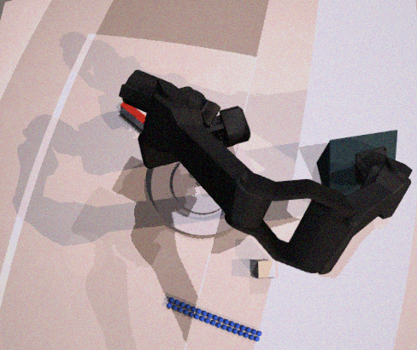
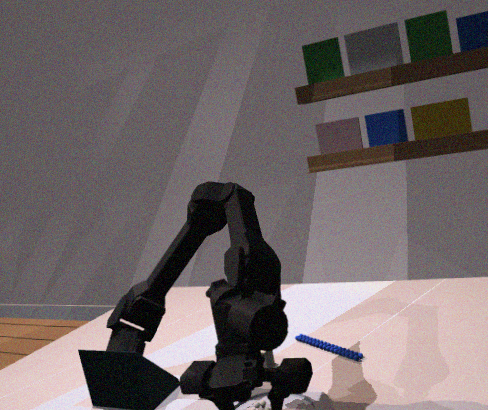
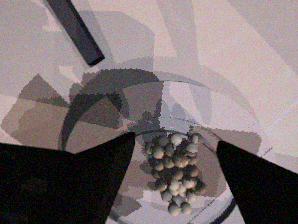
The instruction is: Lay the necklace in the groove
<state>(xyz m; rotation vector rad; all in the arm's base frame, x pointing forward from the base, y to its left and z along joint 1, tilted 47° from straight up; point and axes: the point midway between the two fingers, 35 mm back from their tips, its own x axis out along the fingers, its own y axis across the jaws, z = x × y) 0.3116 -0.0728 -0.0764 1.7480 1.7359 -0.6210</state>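
Right now my gripper tip is 6 cm to the right of the round bead board and 1 cm above it. From my gripper tip the other things lie so: small beige cube: 8 cm behind, 24 cm to the left; then grey block: 11 cm ahead, 11 cm to the right, 2 cm below.
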